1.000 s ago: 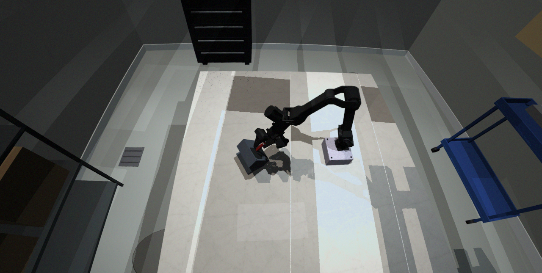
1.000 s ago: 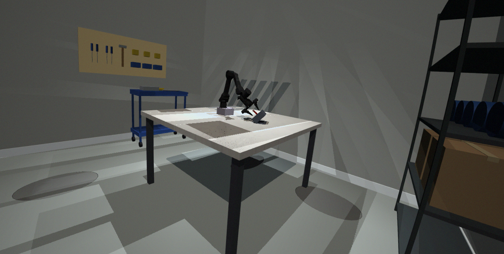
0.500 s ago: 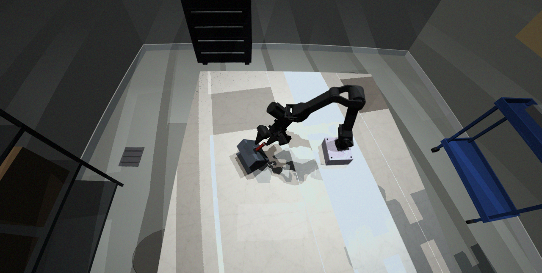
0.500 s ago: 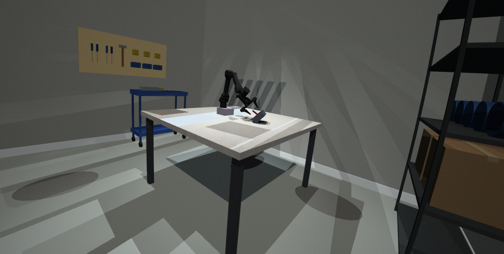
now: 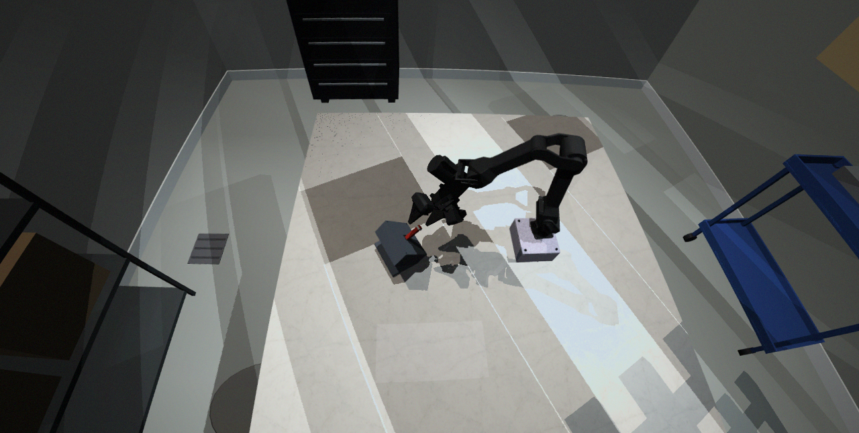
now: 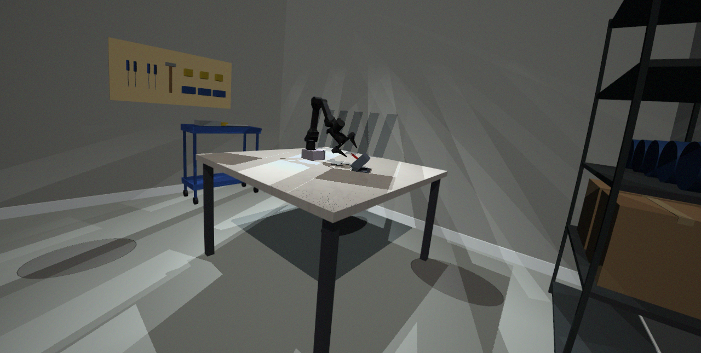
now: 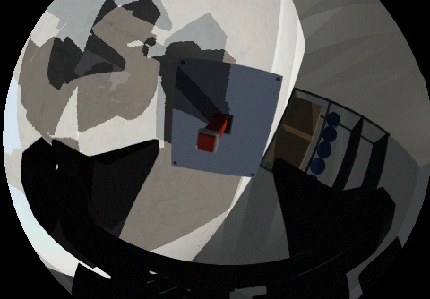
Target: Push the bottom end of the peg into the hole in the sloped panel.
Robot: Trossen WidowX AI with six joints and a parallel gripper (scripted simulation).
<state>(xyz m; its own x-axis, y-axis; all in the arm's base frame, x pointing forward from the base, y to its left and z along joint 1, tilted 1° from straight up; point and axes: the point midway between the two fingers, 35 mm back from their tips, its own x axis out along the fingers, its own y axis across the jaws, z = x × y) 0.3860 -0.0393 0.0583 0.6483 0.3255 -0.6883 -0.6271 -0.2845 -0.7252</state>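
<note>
The red peg lies 1 cm ahead of my gripper tip, 1 cm to the left of it and 2 cm below it. From my gripper tip the other things lie so: sloped panel (5 cm ahead, 3 cm to the left, 6 cm below).
</note>
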